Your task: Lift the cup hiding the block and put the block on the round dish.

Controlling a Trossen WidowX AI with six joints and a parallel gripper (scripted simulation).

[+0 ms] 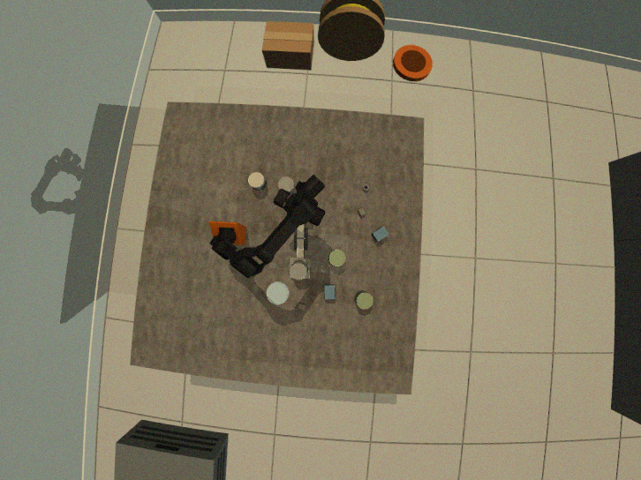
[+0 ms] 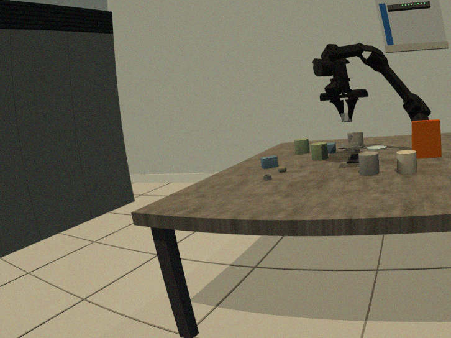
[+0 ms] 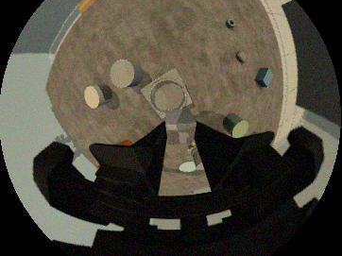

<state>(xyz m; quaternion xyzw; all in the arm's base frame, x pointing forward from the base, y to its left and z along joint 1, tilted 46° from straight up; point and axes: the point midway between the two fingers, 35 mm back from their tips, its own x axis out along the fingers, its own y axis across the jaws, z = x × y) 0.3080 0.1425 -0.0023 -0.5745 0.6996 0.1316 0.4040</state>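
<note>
Now: gripper tip 90 mm past the round dish, 350 mm to the left of it and 170 mm above it. From my gripper tip the other things lie so: cream cylinder (230 mm behind, 140 mm to the left, 130 mm below).
</note>
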